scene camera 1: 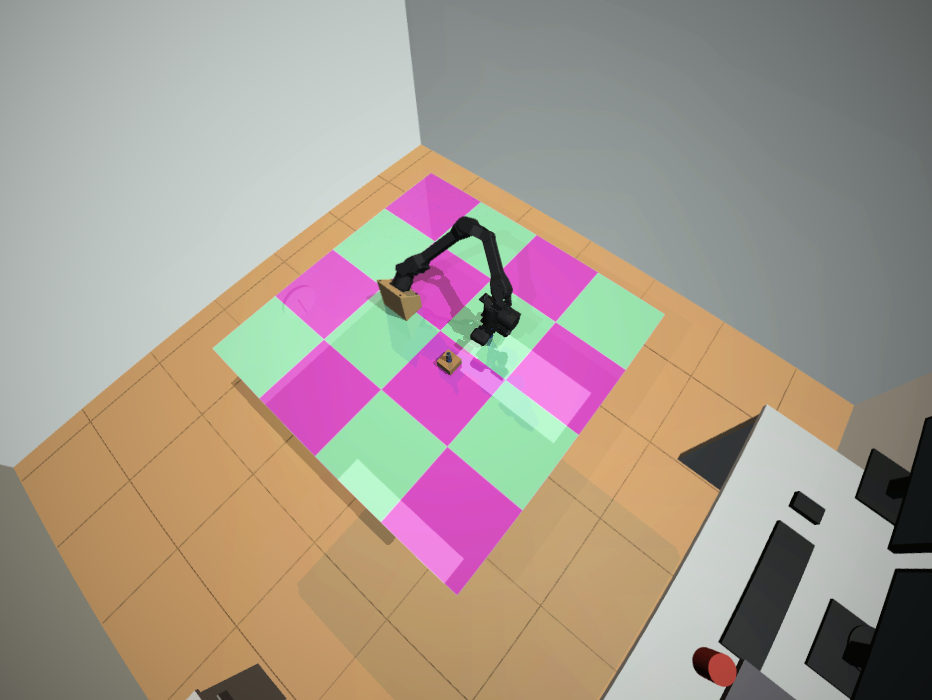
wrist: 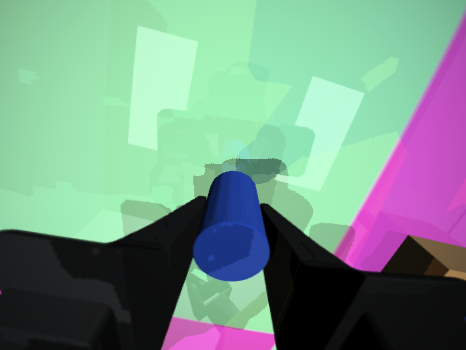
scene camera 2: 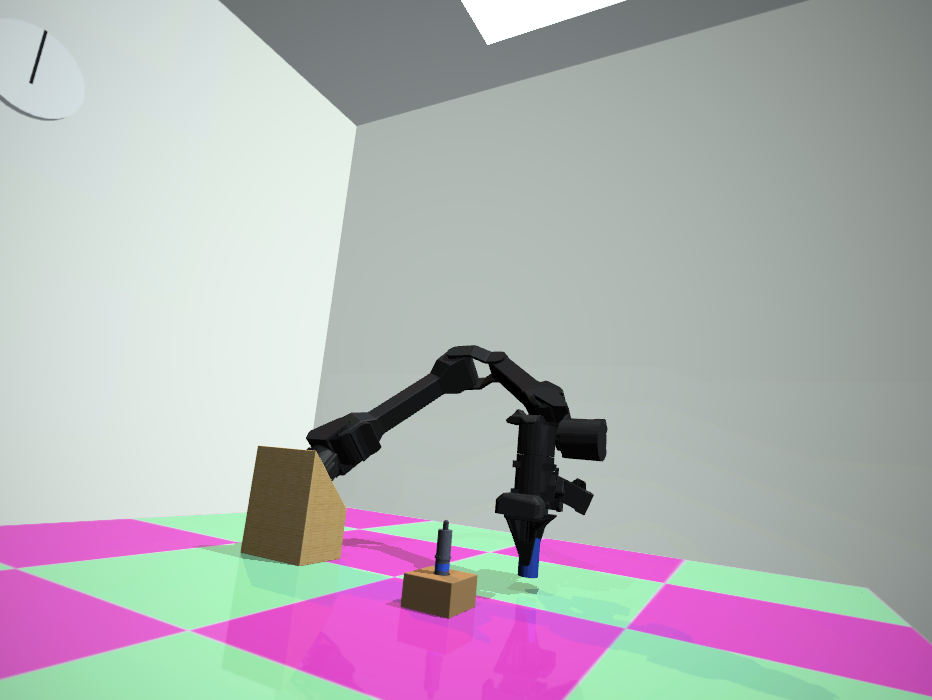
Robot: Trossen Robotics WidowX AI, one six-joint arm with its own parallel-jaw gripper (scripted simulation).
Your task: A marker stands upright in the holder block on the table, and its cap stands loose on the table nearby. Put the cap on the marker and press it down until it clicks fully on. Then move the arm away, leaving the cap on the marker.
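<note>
Scene contains a wooden holder block. A blue marker cap is held by my gripper, which the wrist view shows as well.
</note>
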